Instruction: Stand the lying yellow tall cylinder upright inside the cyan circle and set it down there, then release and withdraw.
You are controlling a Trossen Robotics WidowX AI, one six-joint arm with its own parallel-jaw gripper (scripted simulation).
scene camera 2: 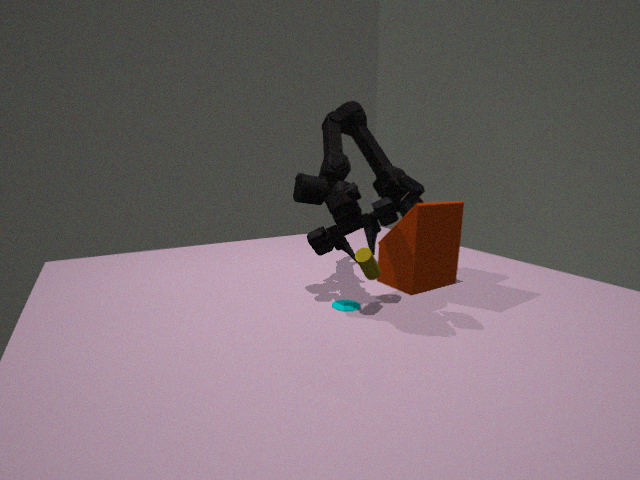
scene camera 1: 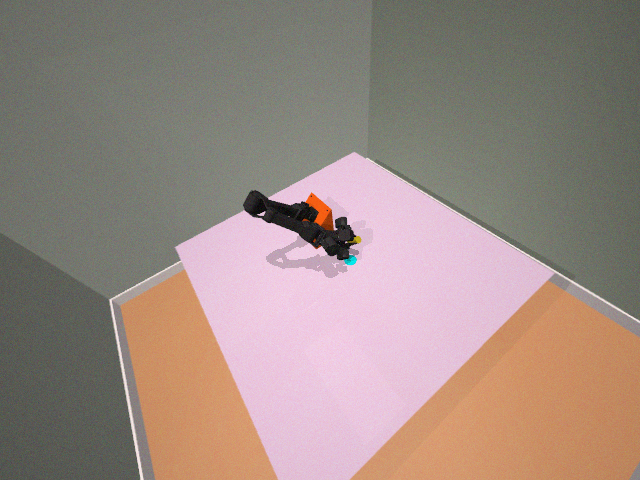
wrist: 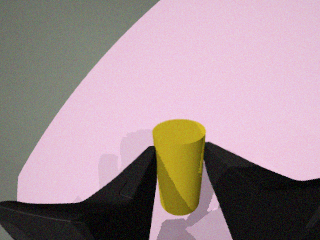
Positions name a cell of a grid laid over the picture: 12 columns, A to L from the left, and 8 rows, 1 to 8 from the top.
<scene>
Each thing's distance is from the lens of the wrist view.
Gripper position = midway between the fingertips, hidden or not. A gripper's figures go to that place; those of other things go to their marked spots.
my gripper (wrist: G6): 10 cm
yellow cylinder (wrist: G5): 8 cm
</scene>
